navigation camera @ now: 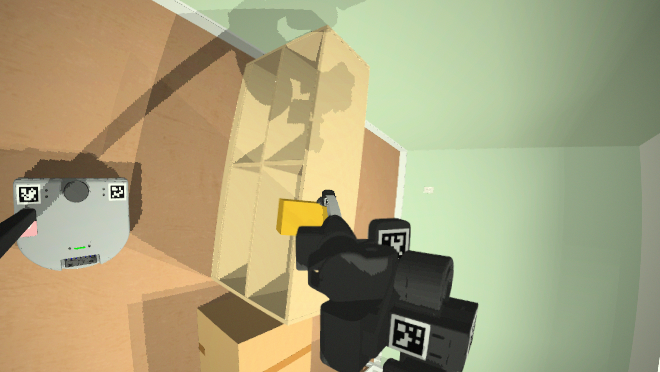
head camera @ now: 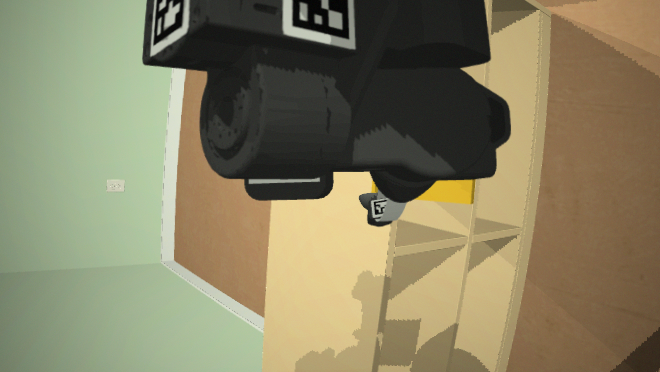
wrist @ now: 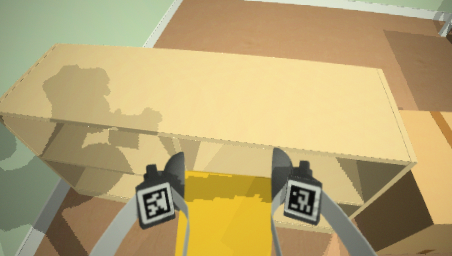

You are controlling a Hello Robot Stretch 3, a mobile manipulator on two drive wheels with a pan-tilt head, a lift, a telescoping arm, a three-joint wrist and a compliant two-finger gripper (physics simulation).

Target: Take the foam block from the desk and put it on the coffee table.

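Frame: origin at the robot's base, x left, y down, z back, level; millimetres.
Seen in the pictures: robot's base, link origin: [navigation camera: 76, 190].
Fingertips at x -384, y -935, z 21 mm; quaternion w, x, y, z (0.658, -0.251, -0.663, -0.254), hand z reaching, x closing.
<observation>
Pixels of each thing's top centre, then the offset from my fingertips to it.
- yellow foam block, top centre: [head camera: 396, 165] [navigation camera: 321, 220] dx +44, dy -23, dz -4 mm
- cardboard box, top centre: [navigation camera: 280, 366] dx -305, dy +529, dz +849 mm
The yellow foam block [head camera: 447, 191] [navigation camera: 302, 218] [wrist: 227, 225] is between the two fingers of my gripper [wrist: 228, 169], which is shut on it. One fingertip [head camera: 380, 209] [navigation camera: 327, 200] shows beside the block in the head and navigation views; the other is hidden there. A long, low, pale wooden unit [head camera: 315, 250] [navigation camera: 340, 165] [wrist: 250, 95] has a flat top and open compartments; it may be the coffee table. The block is held up in front of its compartment side, near the top's long edge. The exact height is hard to tell. The desk cannot be made out.
A cardboard box [navigation camera: 220, 345] [wrist: 435, 145] stands at one end of the wooden unit. My base [navigation camera: 75, 220] is on the floor on the compartment side. A green wall [head camera: 75, 100] [navigation camera: 500, 200] rises beyond the unit's far side, past a strip of brown floor.
</observation>
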